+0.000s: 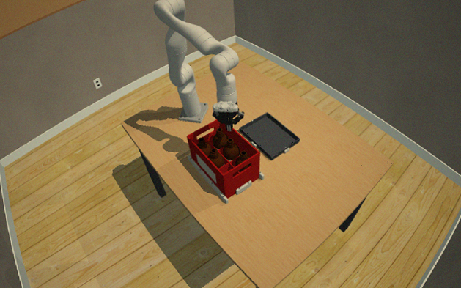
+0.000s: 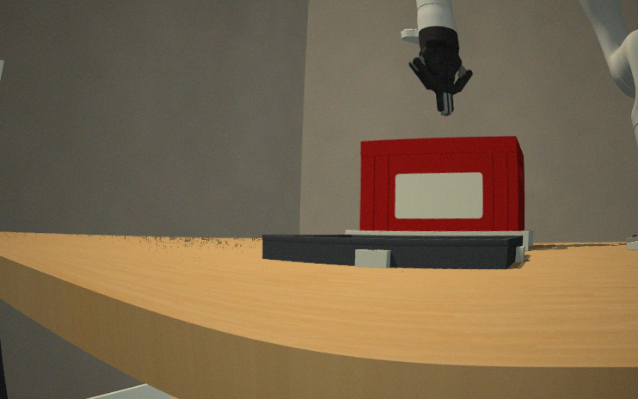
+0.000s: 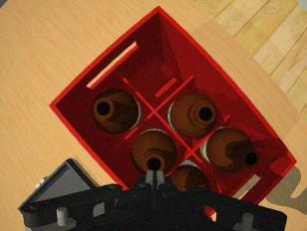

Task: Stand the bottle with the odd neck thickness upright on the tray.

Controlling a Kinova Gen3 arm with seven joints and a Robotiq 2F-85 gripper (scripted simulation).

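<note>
My gripper is now 160 mm above the glass bottle, 90 mm short of it and 10 mm to the right of it. Also, from my hand: dark grey tray 240 mm to the left, 230 mm below, 60 mm behind; then red crate 160 mm below, 40 mm to the right, 10 mm ahead.
</note>
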